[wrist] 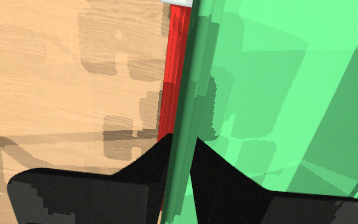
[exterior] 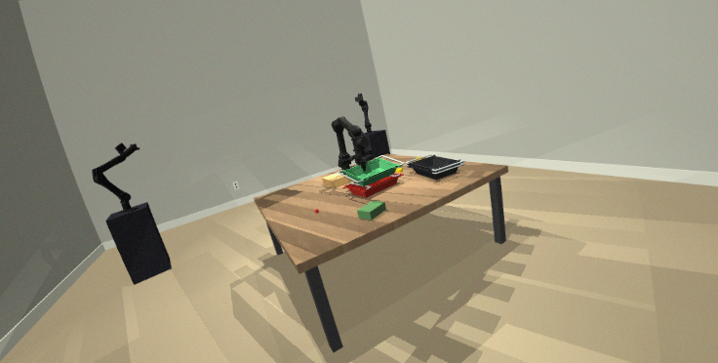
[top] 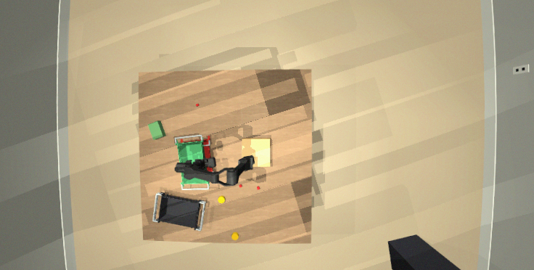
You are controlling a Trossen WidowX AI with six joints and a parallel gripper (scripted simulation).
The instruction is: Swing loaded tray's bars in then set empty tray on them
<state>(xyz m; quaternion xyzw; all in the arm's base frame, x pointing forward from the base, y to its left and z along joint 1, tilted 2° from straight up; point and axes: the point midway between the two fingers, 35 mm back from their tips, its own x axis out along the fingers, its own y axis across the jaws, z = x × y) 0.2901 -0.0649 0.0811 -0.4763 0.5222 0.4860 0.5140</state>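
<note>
The green tray lies 8 cm ahead of my gripper tip, 1 cm to the right of it and 1 cm above it. From my gripper tip the other things lie so: green block (35 cm ahead, 27 cm to the right, 9 cm below).
</note>
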